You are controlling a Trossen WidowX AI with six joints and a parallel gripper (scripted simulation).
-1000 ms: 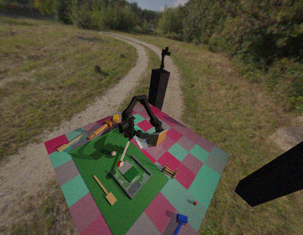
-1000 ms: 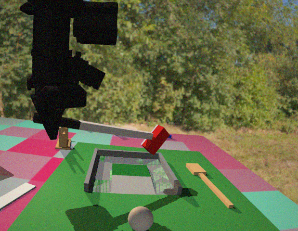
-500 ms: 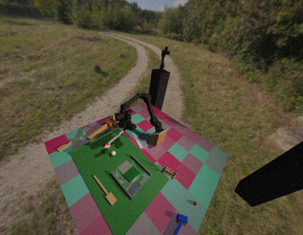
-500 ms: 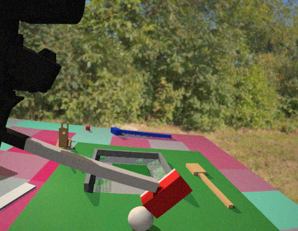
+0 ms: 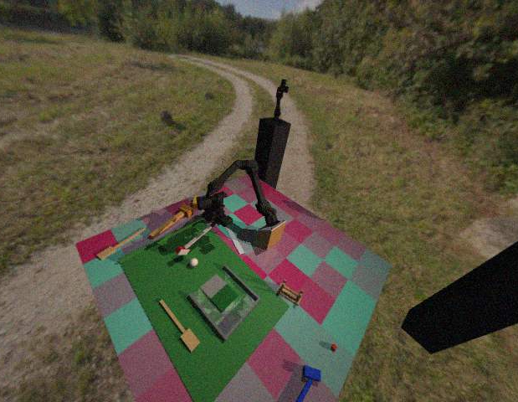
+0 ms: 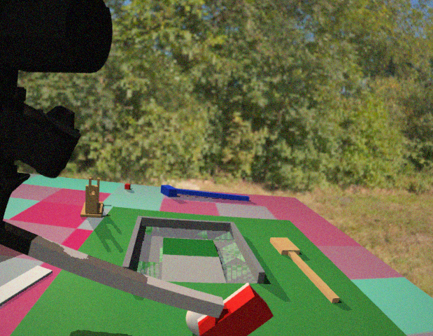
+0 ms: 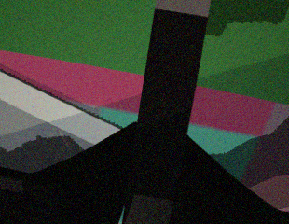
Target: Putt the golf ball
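Now: gripper tip 12 cm short of the red putter, 2 cm to the right of it and 1 cm above it. Also, from my gripper tip: small red ball (77 cm to the left, 11 cm behind, 10 cm below); then white golf ball (20 cm ahead, 10 cm to the left, 9 cm below).
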